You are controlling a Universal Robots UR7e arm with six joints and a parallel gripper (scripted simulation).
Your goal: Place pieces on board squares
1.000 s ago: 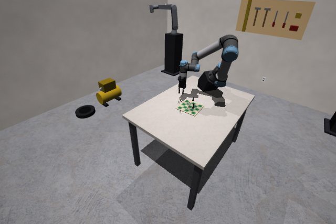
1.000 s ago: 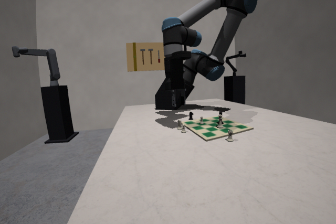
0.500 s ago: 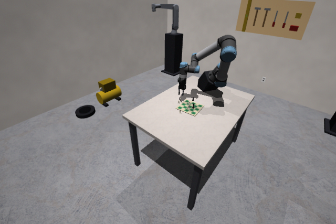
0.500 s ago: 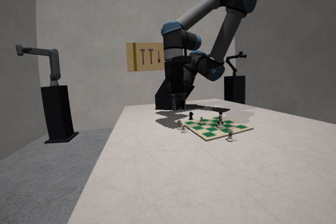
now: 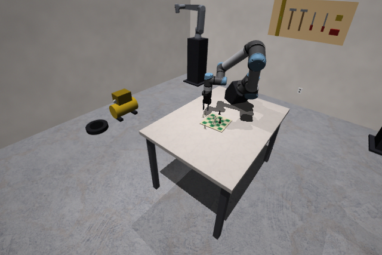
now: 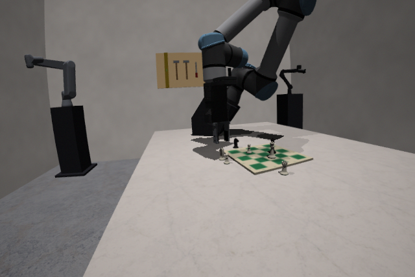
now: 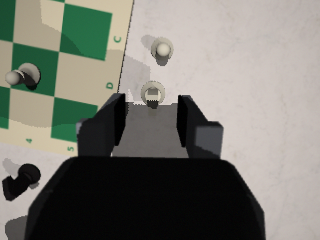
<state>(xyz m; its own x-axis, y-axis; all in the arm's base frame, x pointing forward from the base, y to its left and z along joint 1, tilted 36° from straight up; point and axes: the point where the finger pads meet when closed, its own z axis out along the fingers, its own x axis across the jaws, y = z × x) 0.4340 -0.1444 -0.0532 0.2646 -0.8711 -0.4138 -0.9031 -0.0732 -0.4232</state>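
My gripper is now 14 cm to the right of the cream chessboard, 7 cm above it and 2 cm short of it.
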